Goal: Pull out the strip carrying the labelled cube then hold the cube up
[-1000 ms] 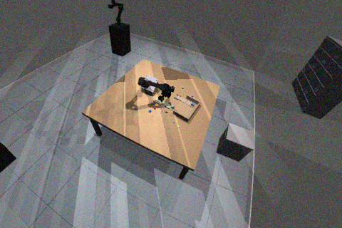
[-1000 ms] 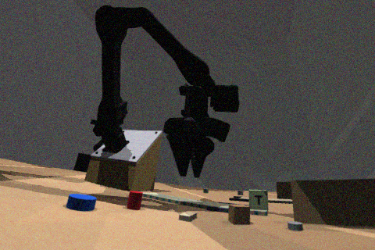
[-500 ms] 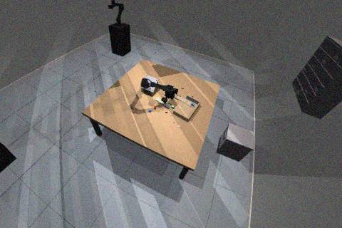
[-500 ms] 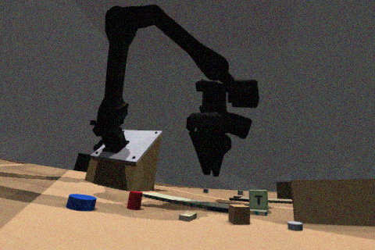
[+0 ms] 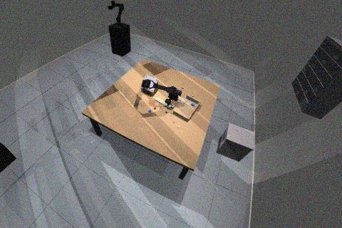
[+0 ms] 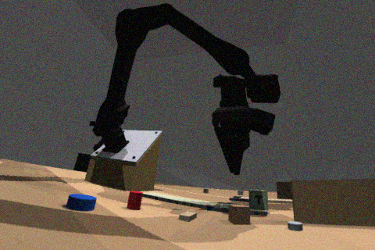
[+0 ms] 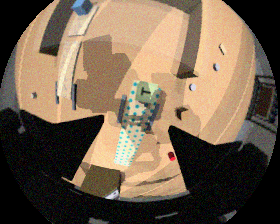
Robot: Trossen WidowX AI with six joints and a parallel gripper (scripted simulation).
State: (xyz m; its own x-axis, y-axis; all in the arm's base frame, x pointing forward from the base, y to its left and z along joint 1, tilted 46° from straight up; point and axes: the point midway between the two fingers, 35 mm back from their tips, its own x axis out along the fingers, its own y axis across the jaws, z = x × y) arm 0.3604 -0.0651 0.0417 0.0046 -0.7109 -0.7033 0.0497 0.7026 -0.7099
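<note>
Right now the thin strip is 7 cm behind my gripper tip, 6 cm below it and 1 cm to the left of it. Round my gripper tip: red cylinder: 13 cm behind, 12 cm to the right, 5 cm below; grey disc: 11 cm to the right, 7 cm ahead, 6 cm below; brown block: 10 cm to the right, 5 cm below, 1 cm ahead.
</note>
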